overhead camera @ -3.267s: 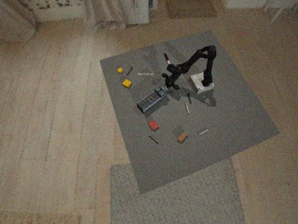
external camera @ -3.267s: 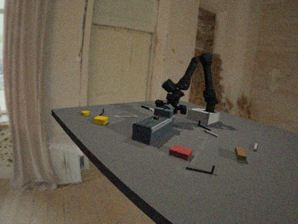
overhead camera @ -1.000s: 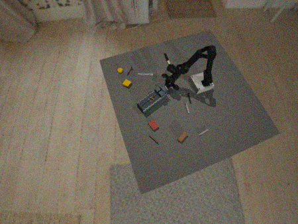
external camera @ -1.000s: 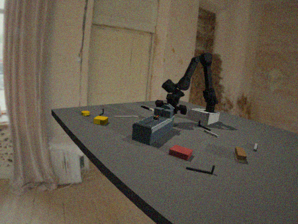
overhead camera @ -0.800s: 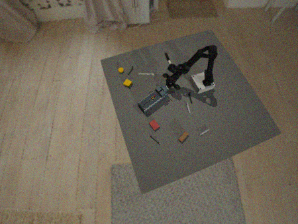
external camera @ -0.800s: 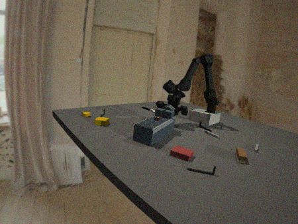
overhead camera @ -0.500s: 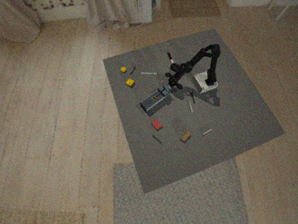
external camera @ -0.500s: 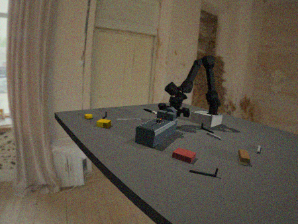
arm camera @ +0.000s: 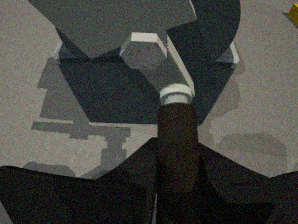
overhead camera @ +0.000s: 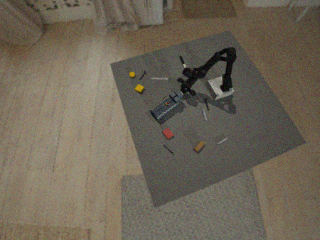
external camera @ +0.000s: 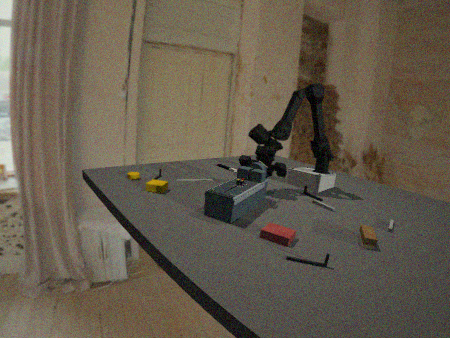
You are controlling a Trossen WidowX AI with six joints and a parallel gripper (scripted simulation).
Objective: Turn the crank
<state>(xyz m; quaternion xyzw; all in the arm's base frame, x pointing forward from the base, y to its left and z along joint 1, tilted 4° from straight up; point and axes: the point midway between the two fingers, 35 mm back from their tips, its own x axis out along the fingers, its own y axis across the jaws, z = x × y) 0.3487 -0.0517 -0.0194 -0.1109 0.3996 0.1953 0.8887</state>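
My gripper tip is 3 cm below the dark handle, 2 cm past it and 1 cm to the left of it. Also, from my gripper tip: red pointer (12 cm ahead, 8 cm to the left, 4 cm above); yellow block (32 cm ahead, 15 cm to the right, 2 cm below); red block (30 cm to the left, 18 cm ahead, 3 cm below).
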